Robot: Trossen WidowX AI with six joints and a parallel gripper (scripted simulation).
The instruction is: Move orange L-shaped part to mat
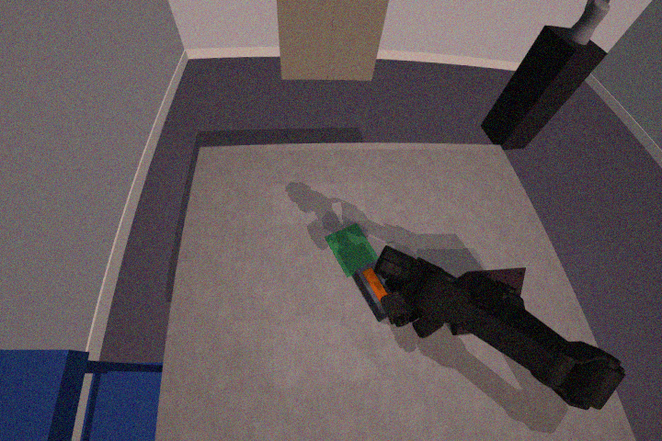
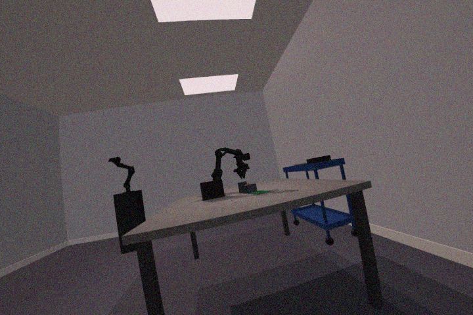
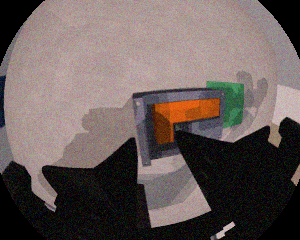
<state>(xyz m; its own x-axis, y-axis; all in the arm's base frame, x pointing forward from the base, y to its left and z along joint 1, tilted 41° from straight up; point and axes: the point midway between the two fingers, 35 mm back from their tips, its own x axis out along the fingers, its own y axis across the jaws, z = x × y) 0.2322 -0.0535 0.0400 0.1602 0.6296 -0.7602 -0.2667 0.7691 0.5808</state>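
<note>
The orange L-shaped part lies 7 cm below my gripper tip and 5 cm to the right of it. The rest, counted from my gripper tip: green mat: 21 cm to the right, 13 cm below, 5 cm ahead.
</note>
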